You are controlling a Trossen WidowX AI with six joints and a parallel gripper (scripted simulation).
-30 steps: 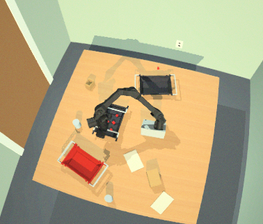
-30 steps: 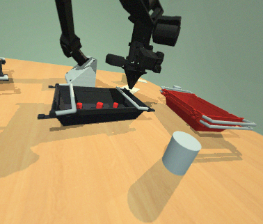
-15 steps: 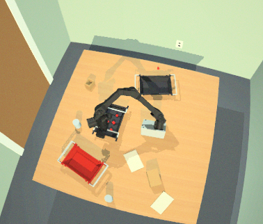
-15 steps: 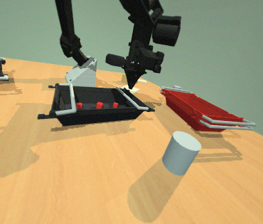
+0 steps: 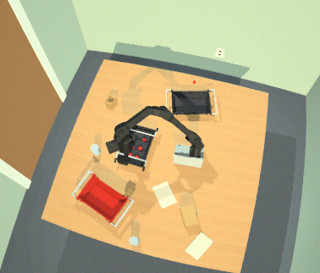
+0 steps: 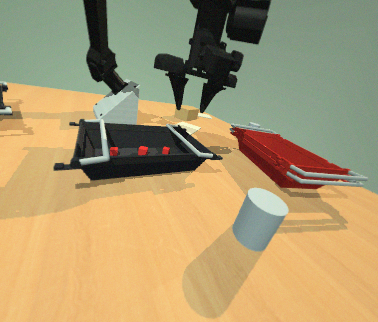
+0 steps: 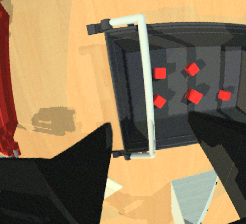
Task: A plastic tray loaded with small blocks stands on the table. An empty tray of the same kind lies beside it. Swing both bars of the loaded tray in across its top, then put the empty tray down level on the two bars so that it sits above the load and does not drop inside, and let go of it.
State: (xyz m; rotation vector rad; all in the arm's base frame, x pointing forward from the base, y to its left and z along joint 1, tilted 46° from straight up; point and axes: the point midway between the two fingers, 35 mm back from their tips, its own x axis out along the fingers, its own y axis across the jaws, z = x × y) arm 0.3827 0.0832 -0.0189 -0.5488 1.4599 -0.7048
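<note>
Right now my gripper tip is 460 mm to the left of the black tray, 300 mm past it and 90 mm above it.
</note>
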